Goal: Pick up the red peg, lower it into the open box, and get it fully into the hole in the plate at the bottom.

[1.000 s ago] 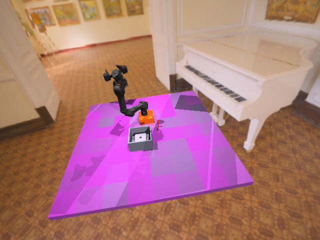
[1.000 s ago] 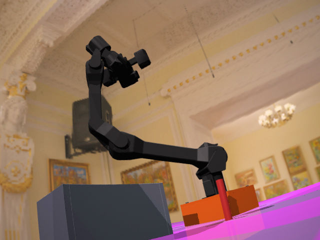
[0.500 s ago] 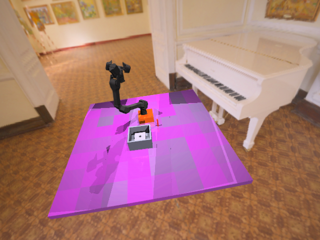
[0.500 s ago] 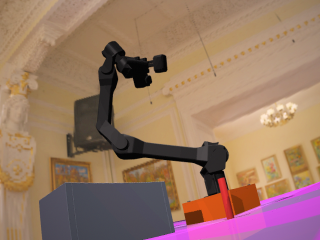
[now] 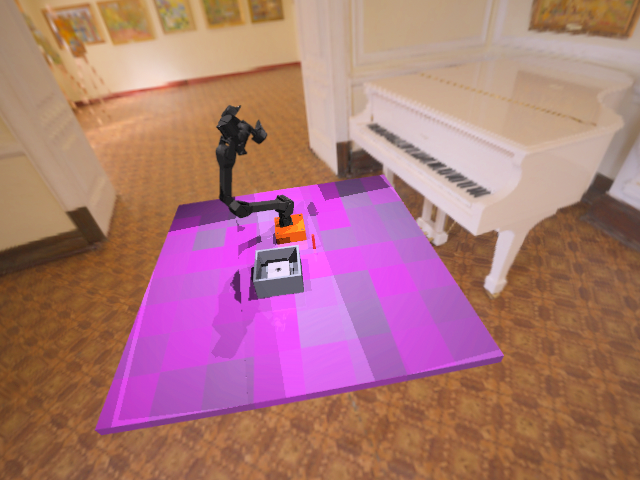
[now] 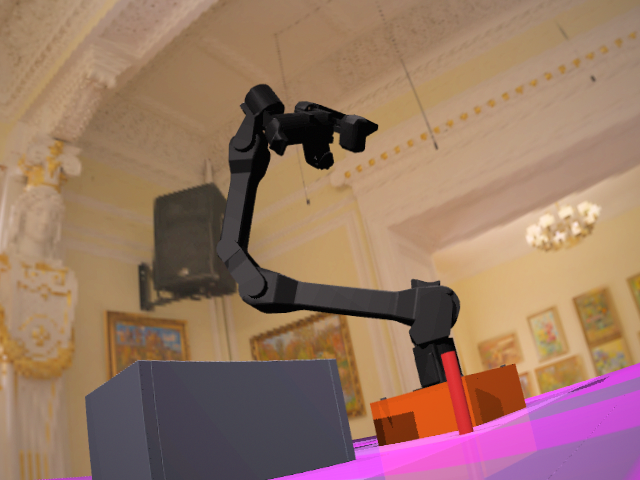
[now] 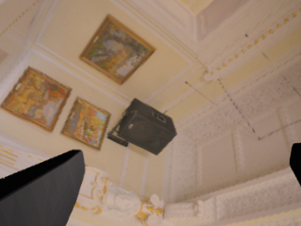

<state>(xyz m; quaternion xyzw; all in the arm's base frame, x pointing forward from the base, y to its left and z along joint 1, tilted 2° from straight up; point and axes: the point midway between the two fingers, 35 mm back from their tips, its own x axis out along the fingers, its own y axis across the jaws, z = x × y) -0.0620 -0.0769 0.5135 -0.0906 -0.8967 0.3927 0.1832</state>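
The red peg lies 55 cm below my gripper tip, 25 cm ahead of it and 18 cm to the left of it. The rest, counted from my gripper tip: plate (54 cm below, 41 cm ahead); grey box (56 cm below, 41 cm ahead).
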